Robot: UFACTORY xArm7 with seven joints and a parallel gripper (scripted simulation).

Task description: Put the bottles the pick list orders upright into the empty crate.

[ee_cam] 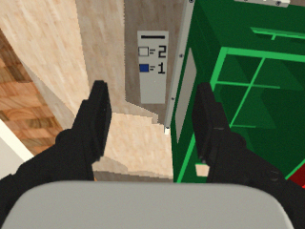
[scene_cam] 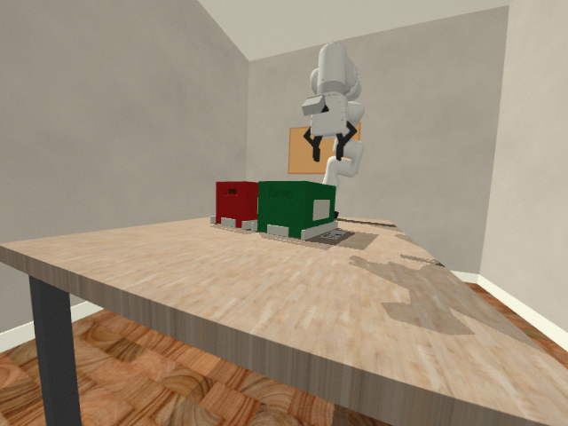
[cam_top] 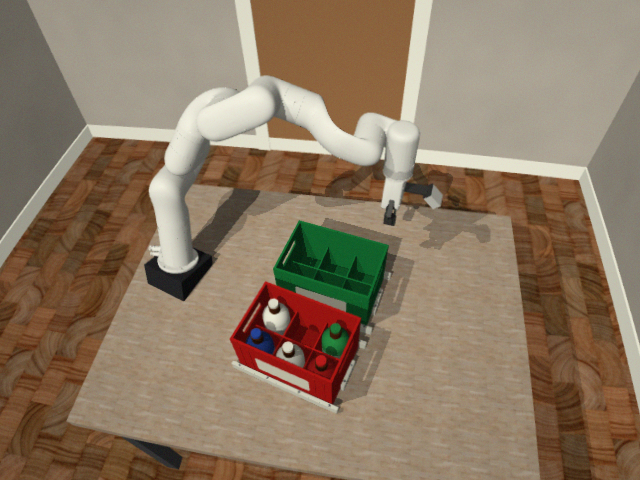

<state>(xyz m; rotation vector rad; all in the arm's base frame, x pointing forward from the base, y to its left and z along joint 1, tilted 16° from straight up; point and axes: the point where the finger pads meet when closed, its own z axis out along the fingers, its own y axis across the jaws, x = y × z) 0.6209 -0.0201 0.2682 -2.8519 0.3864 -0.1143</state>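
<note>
The red crate is 240 mm behind my hand, 330 mm to the right of it and 170 mm below it. The rest, counted from my hand: green crate (160 mm behind, 100 mm to the right, 170 mm below); then pick list (130 mm behind, 30 mm to the left, 250 mm below); then green-labelled bottle (150 mm behind, 310 mm to the right, 160 mm below).
</note>
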